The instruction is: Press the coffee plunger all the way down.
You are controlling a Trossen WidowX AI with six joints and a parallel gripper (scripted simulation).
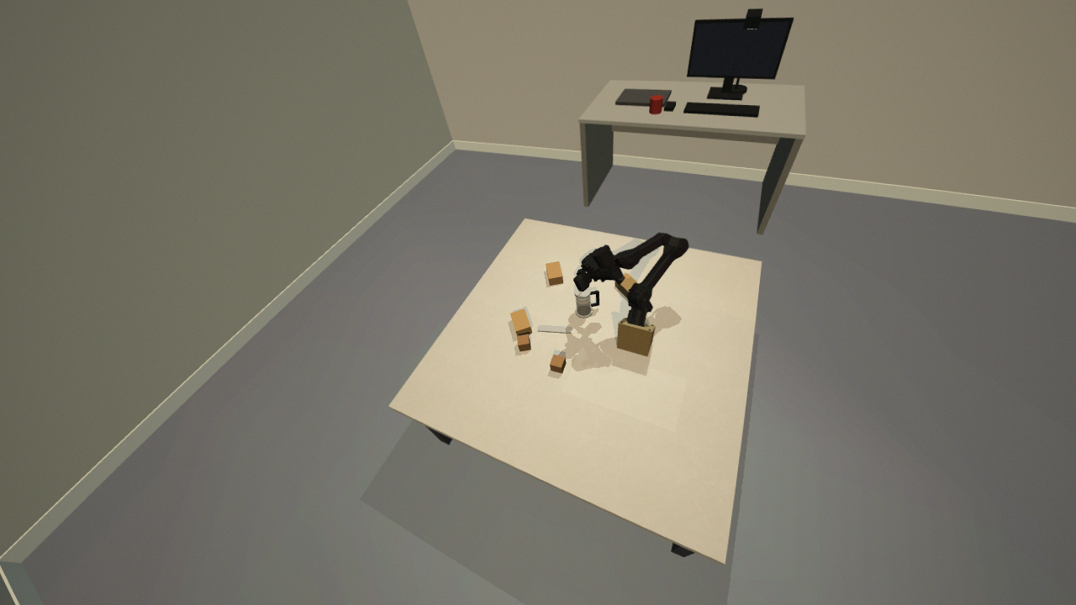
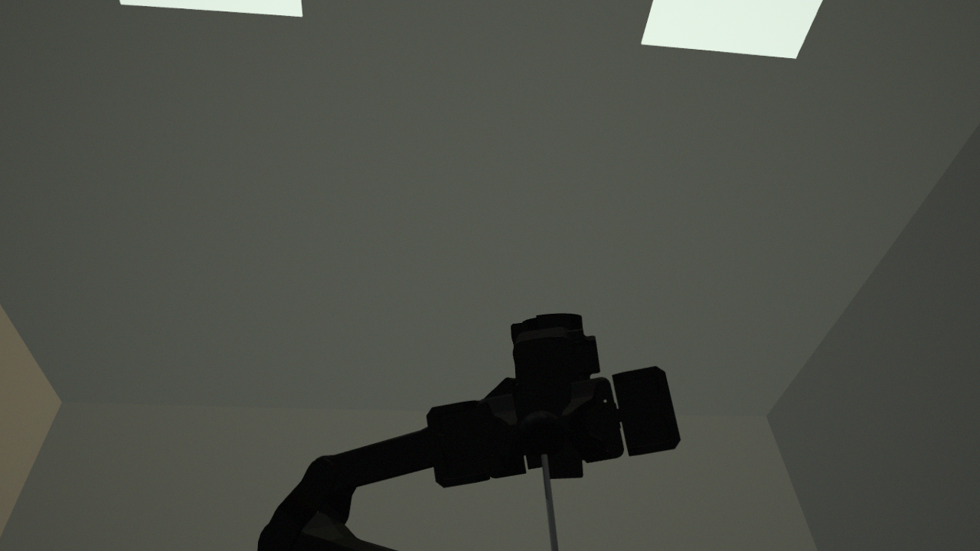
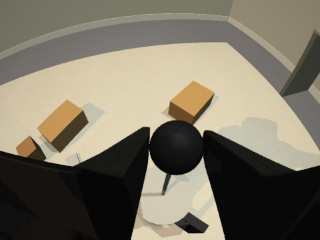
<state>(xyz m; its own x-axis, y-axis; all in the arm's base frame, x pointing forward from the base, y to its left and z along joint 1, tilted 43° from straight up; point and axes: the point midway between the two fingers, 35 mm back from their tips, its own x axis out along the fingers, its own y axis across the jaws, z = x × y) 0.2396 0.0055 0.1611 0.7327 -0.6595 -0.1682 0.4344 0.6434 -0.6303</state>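
The coffee press is 130 mm below my gripper tip and 20 mm behind it. Also, from my gripper tip: flat grey strip (250 mm below, 140 mm to the left, 90 mm ahead).
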